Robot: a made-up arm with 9 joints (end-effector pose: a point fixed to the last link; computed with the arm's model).
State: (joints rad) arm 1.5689 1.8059 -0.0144 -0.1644 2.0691 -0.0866 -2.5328 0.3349 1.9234
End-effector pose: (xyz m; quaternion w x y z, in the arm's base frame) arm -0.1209 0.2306 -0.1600 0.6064 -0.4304 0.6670 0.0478
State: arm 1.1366 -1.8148 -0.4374 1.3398 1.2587 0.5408 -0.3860 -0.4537 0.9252
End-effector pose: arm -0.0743 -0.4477 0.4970 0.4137 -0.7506 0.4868 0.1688
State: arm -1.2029 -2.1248 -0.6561 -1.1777 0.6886 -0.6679 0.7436 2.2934 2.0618
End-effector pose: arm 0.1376 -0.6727 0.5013 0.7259 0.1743 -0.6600 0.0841
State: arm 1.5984 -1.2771 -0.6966 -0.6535 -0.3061 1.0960 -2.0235 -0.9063 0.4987
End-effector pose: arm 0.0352 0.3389 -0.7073 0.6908 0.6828 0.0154 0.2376
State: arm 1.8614 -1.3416 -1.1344 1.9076 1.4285 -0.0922 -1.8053 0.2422 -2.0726
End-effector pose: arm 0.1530 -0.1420 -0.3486 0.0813 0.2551 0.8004 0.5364
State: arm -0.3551 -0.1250 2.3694 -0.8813 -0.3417 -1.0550 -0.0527 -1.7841 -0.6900
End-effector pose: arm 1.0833 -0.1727 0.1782 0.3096 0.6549 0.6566 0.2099
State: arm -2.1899 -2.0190 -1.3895 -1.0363 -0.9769 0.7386 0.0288 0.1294 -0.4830
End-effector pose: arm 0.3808 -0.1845 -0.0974 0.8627 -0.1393 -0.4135 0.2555
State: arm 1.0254 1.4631 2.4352 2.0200 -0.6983 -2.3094 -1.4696 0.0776 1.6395
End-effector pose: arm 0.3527 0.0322 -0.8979 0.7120 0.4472 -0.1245 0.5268
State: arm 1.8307 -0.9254 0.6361 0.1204 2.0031 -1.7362 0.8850 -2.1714 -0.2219
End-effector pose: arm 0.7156 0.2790 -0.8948 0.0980 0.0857 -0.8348 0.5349
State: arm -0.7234 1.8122 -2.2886 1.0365 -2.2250 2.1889 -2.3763 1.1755 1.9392
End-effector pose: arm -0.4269 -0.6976 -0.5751 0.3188 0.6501 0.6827 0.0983
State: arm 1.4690 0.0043 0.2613 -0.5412 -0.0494 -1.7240 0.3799 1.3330 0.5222
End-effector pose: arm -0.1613 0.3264 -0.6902 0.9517 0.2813 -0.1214 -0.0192
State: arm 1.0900 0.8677 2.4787 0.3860 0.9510 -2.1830 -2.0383 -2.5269 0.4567
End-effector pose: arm -0.0832 -0.3294 -0.6891 0.4686 -0.6240 -0.5273 0.3362
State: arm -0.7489 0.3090 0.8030 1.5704 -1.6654 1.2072 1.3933 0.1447 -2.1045
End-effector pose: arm -0.0384 -0.4361 0.5845 0.6915 0.6330 0.1665 0.3056
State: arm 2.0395 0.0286 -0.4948 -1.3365 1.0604 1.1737 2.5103 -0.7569 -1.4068
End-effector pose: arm 0.5138 0.6925 -0.5635 0.5951 -0.0058 -0.4369 -0.6745
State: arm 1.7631 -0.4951 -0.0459 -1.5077 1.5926 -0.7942 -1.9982 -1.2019 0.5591
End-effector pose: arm 0.1916 0.7587 -0.6953 0.6358 -0.3718 0.4297 -0.5225
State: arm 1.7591 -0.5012 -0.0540 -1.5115 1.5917 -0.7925 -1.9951 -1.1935 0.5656
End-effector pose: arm 0.1924 0.7554 -0.6983 0.6306 -0.3736 0.4299 -0.5272
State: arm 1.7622 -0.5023 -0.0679 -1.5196 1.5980 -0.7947 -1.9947 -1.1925 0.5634
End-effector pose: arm 0.1861 0.7592 -0.6946 0.6284 -0.3756 0.4337 -0.5252
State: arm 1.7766 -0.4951 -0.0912 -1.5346 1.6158 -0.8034 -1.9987 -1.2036 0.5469
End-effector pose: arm 0.1681 0.7743 -0.6795 0.6311 -0.3780 0.4433 -0.5122
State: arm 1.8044 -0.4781 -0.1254 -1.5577 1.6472 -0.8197 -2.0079 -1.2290 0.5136
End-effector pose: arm 0.1363 0.8009 -0.6499 0.6393 -0.3804 0.4591 -0.4855
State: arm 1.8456 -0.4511 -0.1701 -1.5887 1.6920 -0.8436 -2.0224 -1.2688 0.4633
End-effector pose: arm 0.0906 0.8355 -0.6040 0.6528 -0.3820 0.4799 -0.4445
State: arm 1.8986 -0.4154 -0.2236 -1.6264 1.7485 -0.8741 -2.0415 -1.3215 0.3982
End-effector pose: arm 0.0332 0.8721 -0.5421 0.6700 -0.3820 0.5032 -0.3899
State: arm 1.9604 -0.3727 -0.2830 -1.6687 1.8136 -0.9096 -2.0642 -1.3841 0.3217
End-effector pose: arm -0.0324 0.9035 -0.4671 0.6889 -0.3794 0.5258 -0.3241
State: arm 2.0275 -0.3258 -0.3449 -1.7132 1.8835 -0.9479 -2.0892 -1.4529 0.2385
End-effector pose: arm -0.1012 0.9237 -0.3844 0.7074 -0.3739 0.5449 -0.2507
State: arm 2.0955 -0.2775 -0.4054 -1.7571 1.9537 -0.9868 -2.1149 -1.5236 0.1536
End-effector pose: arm -0.1680 0.9301 -0.3016 0.7234 -0.3661 0.5588 -0.1746
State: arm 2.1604 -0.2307 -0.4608 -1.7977 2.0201 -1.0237 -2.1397 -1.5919 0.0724
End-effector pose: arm -0.2283 0.9237 -0.2258 0.7359 -0.3570 0.5664 -0.1012
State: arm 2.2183 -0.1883 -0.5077 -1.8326 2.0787 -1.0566 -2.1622 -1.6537 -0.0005
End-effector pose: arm -0.2786 0.9088 -0.1625 0.7446 -0.3475 0.5688 -0.0354
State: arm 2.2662 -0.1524 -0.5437 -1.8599 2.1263 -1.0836 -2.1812 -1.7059 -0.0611
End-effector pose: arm -0.3171 0.8910 -0.1142 0.7502 -0.3389 0.5675 0.0191
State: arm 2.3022 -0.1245 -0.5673 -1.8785 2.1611 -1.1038 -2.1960 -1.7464 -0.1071
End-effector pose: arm -0.3434 0.8755 -0.0813 0.7535 -0.3316 0.5645 0.0598
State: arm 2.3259 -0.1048 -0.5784 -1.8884 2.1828 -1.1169 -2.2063 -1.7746 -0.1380
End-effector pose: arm -0.3587 0.8655 -0.0620 0.7557 -0.3261 0.5613 0.0865
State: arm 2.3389 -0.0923 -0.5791 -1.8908 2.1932 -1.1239 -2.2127 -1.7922 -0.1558
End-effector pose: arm -0.3651 0.8614 -0.0533 0.7575 -0.3220 0.5588 0.1012
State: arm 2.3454 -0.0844 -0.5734 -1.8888 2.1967 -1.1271 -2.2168 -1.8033 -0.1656
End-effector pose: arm -0.3663 0.8613 -0.0505 0.7592 -0.3189 0.5569 0.1086
